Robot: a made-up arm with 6 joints.
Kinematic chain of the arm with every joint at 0, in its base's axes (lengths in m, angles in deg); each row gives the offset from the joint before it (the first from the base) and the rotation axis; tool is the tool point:
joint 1: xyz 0 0 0.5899 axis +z
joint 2: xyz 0.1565 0 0 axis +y
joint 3: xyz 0 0 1.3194 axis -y
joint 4: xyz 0 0 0.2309 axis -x
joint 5: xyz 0.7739 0 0 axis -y
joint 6: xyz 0.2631 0 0 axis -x
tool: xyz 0 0 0
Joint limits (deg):
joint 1: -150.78..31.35
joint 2: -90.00..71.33
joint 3: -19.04..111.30
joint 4: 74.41..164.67
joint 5: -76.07..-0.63
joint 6: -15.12..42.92
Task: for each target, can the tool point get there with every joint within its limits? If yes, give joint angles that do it. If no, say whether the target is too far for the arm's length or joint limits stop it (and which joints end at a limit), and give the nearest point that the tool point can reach.
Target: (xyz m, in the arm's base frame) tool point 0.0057 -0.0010 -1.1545
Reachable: no: joint limits stop it (at a limit: joint 2, joint 3, joint 4) | nearest point 1.5873 -0.2785 -0.0143 | short by 1.969 m
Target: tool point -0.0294 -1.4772 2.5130
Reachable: yes | joints -84.80 32.44 66.58 121.53 -46.68 -10.38
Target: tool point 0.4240 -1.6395 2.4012
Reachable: yes | joints -73.26 37.23 68.83 114.89 -16.11 13.30
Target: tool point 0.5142 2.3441 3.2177
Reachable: no: too far | nearest point 0.3235 1.4746 2.3026 | short by 1.277 m
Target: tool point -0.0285 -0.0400 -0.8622
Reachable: no: joint limits stop it (at a limit: joint 2, joint 3, joint 4) | nearest point -0.9331 -1.3096 -0.0085 | short by 1.777 m
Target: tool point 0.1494 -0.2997 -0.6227
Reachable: no: joint limits stop it (at a limit: joint 2, joint 3, joint 4) | nearest point 0.7166 -1.4376 -0.0052 | short by 1.413 m
